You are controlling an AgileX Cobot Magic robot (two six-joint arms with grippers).
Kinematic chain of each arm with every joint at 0, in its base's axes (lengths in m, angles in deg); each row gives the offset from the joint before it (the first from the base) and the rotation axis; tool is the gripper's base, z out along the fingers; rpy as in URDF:
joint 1: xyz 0 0 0.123 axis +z
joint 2: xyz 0 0 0 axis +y
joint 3: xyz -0.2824 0 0.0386 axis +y
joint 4: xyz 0.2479 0 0.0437 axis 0.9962 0 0.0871
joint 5: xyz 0 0 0 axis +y
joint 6: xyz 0.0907 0 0.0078 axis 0.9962 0 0.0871
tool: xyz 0 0 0 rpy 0 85 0
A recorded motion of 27 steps. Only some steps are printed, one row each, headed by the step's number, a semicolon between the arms.
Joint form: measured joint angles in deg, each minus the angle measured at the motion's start. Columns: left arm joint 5, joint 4, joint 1, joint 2, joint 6, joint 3; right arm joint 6, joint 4, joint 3, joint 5, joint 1, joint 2.
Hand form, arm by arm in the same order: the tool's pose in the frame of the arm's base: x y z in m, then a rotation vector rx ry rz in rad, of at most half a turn. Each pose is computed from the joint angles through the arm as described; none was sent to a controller.
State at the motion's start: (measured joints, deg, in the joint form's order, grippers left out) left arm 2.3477 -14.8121 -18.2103 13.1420 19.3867 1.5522; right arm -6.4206 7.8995 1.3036 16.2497 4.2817 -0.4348
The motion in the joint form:
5: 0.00 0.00 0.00 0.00 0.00 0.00; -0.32 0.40 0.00 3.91 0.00 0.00
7: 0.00 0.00 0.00 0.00 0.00 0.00; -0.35 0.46 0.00 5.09 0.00 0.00
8: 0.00 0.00 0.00 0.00 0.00 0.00; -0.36 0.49 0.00 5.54 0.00 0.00
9: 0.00 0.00 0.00 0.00 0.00 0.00; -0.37 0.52 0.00 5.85 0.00 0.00
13: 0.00 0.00 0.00 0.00 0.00 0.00; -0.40 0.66 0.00 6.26 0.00 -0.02
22: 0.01 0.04 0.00 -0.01 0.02 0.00; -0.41 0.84 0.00 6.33 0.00 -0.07
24: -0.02 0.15 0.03 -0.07 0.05 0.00; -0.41 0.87 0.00 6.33 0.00 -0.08
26: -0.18 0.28 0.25 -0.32 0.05 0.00; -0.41 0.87 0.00 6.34 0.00 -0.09
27: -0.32 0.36 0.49 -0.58 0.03 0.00; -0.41 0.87 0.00 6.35 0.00 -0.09
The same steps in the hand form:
5: 0.0697 -0.0240 0.1852 0.3598 1.7465 -0.1807; 0.0528 0.0085 0.1745 -0.0867 1.8462 0.1110
7: 0.0697 -0.0240 0.1852 0.3598 1.7465 -0.1807; 0.0522 0.0088 0.1727 -0.0897 1.8665 0.1134
8: 0.0697 -0.0240 0.1852 0.3598 1.7465 -0.1807; 0.0520 0.0089 0.1720 -0.0907 1.8742 0.1144
9: 0.0697 -0.0240 0.1852 0.3598 1.7465 -0.1807; 0.0519 0.0089 0.1715 -0.0914 1.8796 0.1153
13: 0.0697 -0.0240 0.1852 0.3598 1.7465 -0.1807; 0.0516 0.0091 0.1710 -0.0915 1.8862 0.1180
22: 0.0697 -0.0240 0.1852 0.3607 1.7463 -0.1799; 0.0515 0.0092 0.1709 -0.0899 1.8865 0.1211
24: 0.0696 -0.0239 0.1853 0.3619 1.7443 -0.1777; 0.0515 0.0092 0.1709 -0.0896 1.8864 0.1216
26: 0.0695 -0.0235 0.1859 0.3586 1.7376 -0.1731; 0.0515 0.0092 0.1709 -0.0896 1.8864 0.1216
27: 0.0694 -0.0231 0.1864 0.3540 1.7314 -0.1692; 0.0515 0.0092 0.1709 -0.0896 1.8865 0.1216

